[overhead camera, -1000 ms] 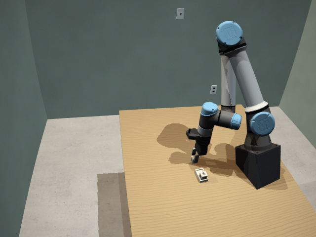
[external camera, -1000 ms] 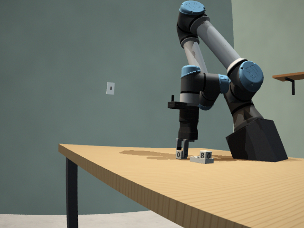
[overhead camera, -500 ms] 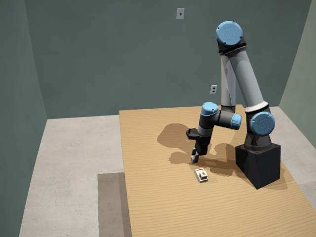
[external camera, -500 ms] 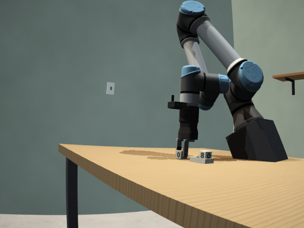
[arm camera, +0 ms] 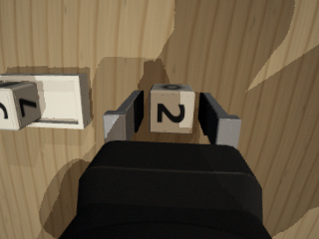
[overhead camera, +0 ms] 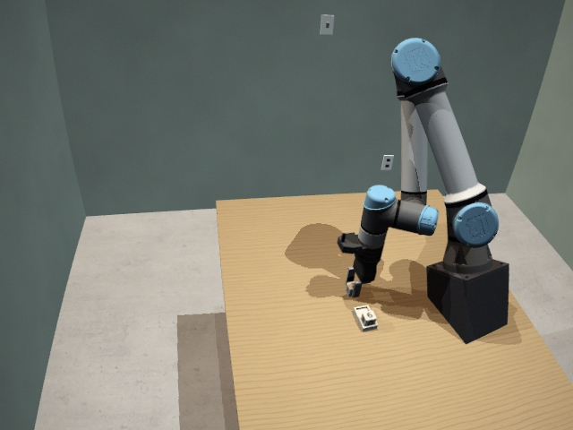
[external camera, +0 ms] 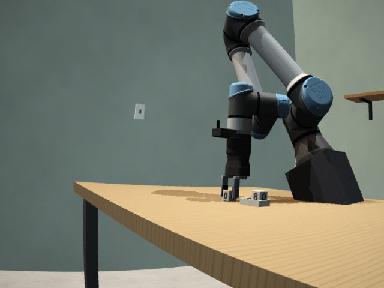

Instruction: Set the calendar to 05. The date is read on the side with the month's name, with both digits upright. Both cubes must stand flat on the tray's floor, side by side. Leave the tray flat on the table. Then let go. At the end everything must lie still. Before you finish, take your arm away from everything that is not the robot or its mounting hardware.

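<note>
My gripper is now 1 cm past the small calendar tray, 11 cm to the right of it and 2 cm above it.
</note>
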